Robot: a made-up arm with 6 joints.
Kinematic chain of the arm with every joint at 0, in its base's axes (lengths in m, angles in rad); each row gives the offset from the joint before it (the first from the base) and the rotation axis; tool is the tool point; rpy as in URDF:
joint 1: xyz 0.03 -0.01 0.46 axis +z
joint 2: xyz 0.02 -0.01 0 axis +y
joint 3: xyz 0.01 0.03 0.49 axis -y
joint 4: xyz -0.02 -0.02 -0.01 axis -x
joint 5: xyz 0.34 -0.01 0 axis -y
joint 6: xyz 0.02 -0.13 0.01 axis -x
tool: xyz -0.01 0 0.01 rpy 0.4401 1.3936 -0.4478
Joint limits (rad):
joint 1: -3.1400..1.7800
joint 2: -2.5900..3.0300
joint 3: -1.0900..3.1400
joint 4: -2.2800..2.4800
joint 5: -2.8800..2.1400
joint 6: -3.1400..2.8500
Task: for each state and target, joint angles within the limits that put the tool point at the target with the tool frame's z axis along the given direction. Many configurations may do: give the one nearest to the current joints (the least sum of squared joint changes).
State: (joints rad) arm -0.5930 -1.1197 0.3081 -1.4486 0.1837 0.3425
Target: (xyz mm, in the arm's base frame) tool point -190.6 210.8 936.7 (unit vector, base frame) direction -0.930 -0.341 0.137
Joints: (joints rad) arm -1.0764 -1.2361 0.2372 -0.9875 0.6106 0.8153
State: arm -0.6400 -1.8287 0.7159 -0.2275 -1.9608 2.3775
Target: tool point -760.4 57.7 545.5 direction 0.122 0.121 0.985
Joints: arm -0.2402 -1.5697 1.2123 0.4728 -1.9708 2.1682
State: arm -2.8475 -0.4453 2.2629 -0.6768 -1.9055 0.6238
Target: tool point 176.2 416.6 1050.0 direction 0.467 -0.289 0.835
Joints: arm -2.0786 -0.3205 2.8016 -0.7907 -2.4667 1.0986
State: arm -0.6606 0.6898 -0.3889 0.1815 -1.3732 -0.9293
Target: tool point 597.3 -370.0 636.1 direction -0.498 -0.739 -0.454
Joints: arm -0.3540 0.7544 0.1412 0.2426 -0.9767 -0.6104
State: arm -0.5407 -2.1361 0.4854 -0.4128 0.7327 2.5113
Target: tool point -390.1 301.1 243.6 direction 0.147 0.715 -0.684
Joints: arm -0.8953 -2.5879 -0.0078 -0.1991 1.0393 2.5063
